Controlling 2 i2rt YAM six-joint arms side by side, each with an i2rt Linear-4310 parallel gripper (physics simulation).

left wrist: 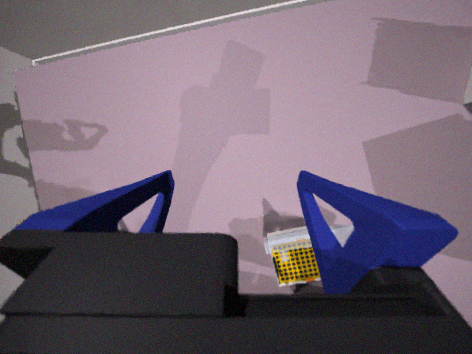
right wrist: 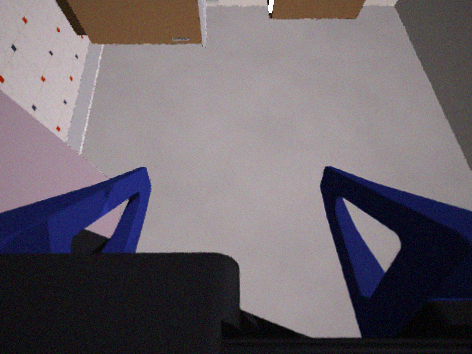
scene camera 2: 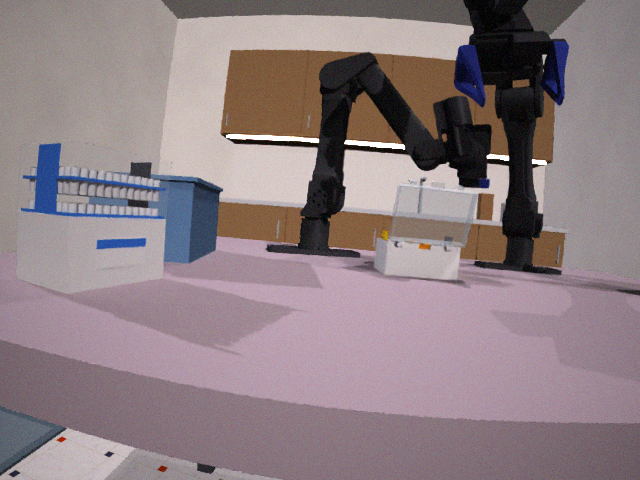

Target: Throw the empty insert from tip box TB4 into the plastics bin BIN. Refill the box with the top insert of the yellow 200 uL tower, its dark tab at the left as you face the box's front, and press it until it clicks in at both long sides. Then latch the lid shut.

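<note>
A white tip box stands on the table, its clear lid raised. In the left wrist view a yellow perforated insert shows in it, partly behind a finger. Its label cannot be read. My left gripper is open and empty, high above the table. My right gripper is open and empty; in scene camera 2 a blue fingertip shows beyond the raised lid. A sliver of yellow at the left edge of the left wrist view is too small to identify. The yellow 200 uL tower and BIN cannot be made out.
A white box with blue racks of white-capped pieces stands at the far left of scene camera 2. A blue cabinet-like block is behind it. The pink table's near edge crosses the bottom. The right wrist view shows grey floor beyond the table.
</note>
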